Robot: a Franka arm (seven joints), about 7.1 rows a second.
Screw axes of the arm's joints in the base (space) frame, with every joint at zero. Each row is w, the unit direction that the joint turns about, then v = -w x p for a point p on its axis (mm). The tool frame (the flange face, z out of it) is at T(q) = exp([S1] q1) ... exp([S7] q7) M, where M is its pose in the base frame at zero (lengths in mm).
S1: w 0 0 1 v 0 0 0
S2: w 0 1 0 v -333 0 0
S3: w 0 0 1 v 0 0 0
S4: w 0 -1 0 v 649 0 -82.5
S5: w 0 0 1 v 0 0 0
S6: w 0 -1 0 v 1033 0 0
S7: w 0 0 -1 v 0 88 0
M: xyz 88 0 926 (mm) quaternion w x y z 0 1 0 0
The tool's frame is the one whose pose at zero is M.
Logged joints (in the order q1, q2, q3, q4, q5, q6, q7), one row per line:
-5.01, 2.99, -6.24, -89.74, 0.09, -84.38, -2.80
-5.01, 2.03, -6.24, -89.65, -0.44, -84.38, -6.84
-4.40, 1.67, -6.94, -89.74, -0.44, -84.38, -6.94
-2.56, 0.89, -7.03, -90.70, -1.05, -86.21, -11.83
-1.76, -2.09, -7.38, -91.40, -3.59, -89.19, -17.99
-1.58, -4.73, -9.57, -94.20, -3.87, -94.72, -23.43
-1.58, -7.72, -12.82, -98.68, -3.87, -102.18, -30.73
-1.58, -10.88, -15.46, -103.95, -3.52, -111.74, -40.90
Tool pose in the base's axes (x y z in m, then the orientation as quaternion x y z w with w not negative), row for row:
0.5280, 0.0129, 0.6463, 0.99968, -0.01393, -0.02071, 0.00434
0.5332, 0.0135, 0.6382, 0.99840, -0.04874, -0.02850, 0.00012
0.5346, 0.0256, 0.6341, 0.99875, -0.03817, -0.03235, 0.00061
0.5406, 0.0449, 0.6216, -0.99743, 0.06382, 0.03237, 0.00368
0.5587, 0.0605, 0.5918, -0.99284, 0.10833, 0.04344, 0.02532
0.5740, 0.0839, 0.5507, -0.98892, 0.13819, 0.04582, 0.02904
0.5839, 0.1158, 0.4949, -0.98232, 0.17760, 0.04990, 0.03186
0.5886, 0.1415, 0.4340, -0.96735, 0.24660, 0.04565, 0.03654
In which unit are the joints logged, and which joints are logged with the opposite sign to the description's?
The joints are logged in degrees. Opposite sign: q2, q3, q5, q6, q7.
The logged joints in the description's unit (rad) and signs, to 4 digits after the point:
-0.0874, -0.0522, 0.1089, -1.5663, -0.0016, 1.4727, 0.0489
-0.0874, -0.0354, 0.1089, -1.5647, 0.0077, 1.4727, 0.1194
-0.0768, -0.0291, 0.1211, -1.5663, 0.0077, 1.4727, 0.1211
-0.0447, -0.0155, 0.1227, -1.5830, 0.0183, 1.5046, 0.2065
-0.0307, 0.0365, 0.1288, -1.5952, 0.0627, 1.5567, 0.3140
-0.0276, 0.0826, 0.1670, -1.6441, 0.0675, 1.6532, 0.4089
-0.0276, 0.1347, 0.2238, -1.7223, 0.0675, 1.7834, 0.5363
-0.0276, 0.1899, 0.2698, -1.8143, 0.0614, 1.9502, 0.7138

